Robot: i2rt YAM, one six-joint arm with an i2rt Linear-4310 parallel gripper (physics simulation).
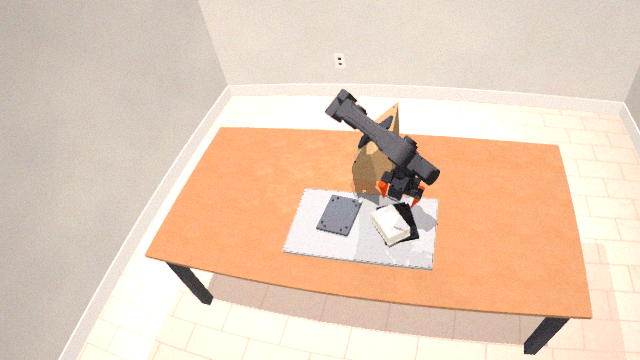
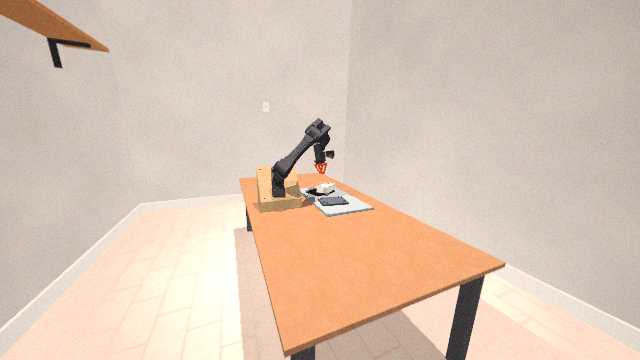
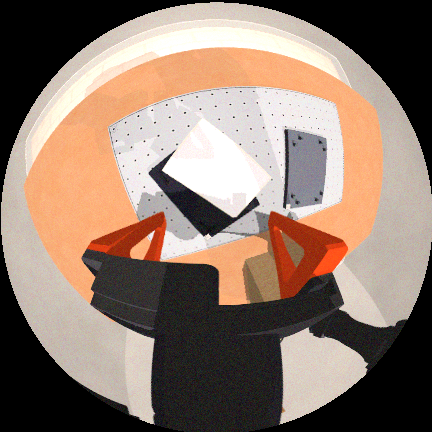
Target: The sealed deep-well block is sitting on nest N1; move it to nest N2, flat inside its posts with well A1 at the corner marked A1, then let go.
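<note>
The white deep-well block lies over the black nest, shifted toward one side, so that a wide strip of the nest shows beside it. It looks slightly tilted. Its well A1 cannot be made out. The other nest, a dark grey plate with small black posts near its corners, holds nothing. No nest label or A1 mark is readable. My gripper is open and empty, with orange fingers apart, above and on the arm-base side of the block.
Both nests are on a light perforated board on the wooden table. The arm's wooden base block stands close behind the board. A wall shelf shows high at the left.
</note>
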